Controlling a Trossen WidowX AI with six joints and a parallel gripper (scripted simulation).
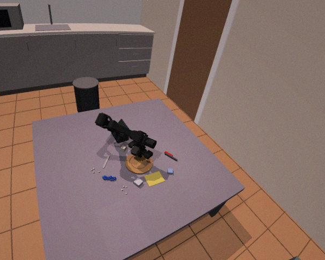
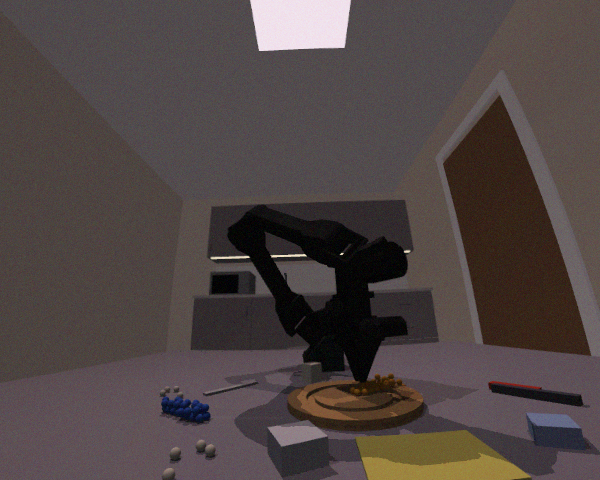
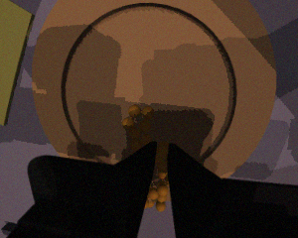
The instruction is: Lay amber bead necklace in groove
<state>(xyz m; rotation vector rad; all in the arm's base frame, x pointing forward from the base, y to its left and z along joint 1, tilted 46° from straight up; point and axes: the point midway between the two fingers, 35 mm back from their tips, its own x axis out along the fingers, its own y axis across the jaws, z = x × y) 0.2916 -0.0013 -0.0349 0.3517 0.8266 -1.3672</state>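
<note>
Now: the round wooden bead board 3 cm ahead of my gripper tip, 2 cm to the right of it and 2 cm below it. Round my gripper tip: grey block 17 cm ahead, 12 cm to the right, 1 cm below; then red-and-black tool 8 cm ahead, 23 cm to the left, 2 cm below; then yellow pad 20 cm ahead, 2 cm below.
</note>
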